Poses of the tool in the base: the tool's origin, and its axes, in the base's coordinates. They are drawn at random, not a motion.
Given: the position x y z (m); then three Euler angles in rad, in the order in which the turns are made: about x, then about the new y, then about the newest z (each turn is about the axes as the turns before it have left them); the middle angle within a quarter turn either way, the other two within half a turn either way.
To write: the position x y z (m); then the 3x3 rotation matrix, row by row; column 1 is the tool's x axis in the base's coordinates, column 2 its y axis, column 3 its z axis. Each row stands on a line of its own. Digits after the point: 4 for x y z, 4 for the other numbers.
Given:
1: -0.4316 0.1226 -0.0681 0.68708 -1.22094 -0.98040
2: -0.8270 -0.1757 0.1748 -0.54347 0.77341 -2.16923
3: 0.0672 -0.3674 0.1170 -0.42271 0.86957 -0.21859
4: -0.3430 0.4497 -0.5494 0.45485 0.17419 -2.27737
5: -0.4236 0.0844 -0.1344 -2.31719 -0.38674 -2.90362
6: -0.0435 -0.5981 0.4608 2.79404 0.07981 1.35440
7: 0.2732 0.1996 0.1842 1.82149 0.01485 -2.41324
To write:
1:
-0.4316 0.1226 -0.0681
0.1908 0.2847 -0.9394
-0.9739 -0.0646 -0.2174
-0.1226 0.9564 0.2650

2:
-0.8270 -0.1757 0.1748
-0.4031 0.5912 0.6986
-0.5037 -0.7806 0.3700
0.7641 -0.2027 0.6124

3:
0.0672 -0.3674 0.1170
0.6298 0.1399 0.7641
-0.5037 0.8223 0.2647
-0.5913 -0.5516 0.5884

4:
-0.3430 0.4497 -0.5494
-0.6394 0.7491 0.1733
-0.7327 -0.5253 -0.4327
-0.2331 -0.4036 0.8847

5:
-0.4236 0.0844 -0.1344
-0.9000 0.2183 -0.3772
-0.1090 0.7251 0.6799
0.4219 0.6531 -0.6288

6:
-0.0435 -0.5981 0.4608
0.2140 -0.9736 0.0797
-0.9125 -0.2284 -0.3395
0.3487 -0.0001 -0.9372

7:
0.2732 0.1996 0.1842
-0.7462 0.6656 0.0148
0.1544 0.1947 -0.9686
-0.6476 -0.7205 -0.2480

